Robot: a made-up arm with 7 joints.
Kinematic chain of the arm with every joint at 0, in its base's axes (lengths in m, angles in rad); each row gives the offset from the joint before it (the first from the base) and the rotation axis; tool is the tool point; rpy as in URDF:
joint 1: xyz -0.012 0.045 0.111 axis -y
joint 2: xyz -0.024 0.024 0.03 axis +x
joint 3: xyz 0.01 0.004 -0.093 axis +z
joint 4: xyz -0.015 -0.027 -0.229 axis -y
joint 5: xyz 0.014 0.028 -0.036 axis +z
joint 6: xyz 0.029 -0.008 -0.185 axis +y
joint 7: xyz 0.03 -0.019 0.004 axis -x
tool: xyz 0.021 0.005 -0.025 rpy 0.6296 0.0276 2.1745
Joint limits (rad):
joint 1: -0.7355..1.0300
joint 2: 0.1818..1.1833
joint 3: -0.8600..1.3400
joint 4: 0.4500..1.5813
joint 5: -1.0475..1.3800
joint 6: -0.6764..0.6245
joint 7: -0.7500..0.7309
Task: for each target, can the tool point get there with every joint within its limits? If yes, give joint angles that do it. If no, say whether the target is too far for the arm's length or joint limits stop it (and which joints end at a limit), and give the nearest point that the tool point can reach.
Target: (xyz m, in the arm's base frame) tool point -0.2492 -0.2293 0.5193
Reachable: no: joint limits stop it (at a limit: joint 1, joint 2, joint 4, joint 7) | nearest point -0.0199 0.3267 0.2796 | short by 0.647 m
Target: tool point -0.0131 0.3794 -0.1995
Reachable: yes | joints -0.2905 0.2949 1.0154 0.8377 0.4239 -0.1999 -0.1138
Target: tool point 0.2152 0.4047 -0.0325
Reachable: yes | joints 0.1381 1.0964 0.1197 0.9497 -0.5257 -0.2746 -0.1147
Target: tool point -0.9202 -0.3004 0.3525
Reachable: no: too far | nearest point -0.3504 0.0384 -0.2307 | short by 0.883 m
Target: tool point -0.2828 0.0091 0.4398
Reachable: no: joint limits stop it (at a limit: joint 1, joint 2, joint 4, joint 7) | nearest point -0.0863 0.3465 0.2546 | short by 0.432 m
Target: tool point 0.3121 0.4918 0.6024
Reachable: no: too far | nearest point 0.1662 0.4225 0.2885 | short by 0.353 m
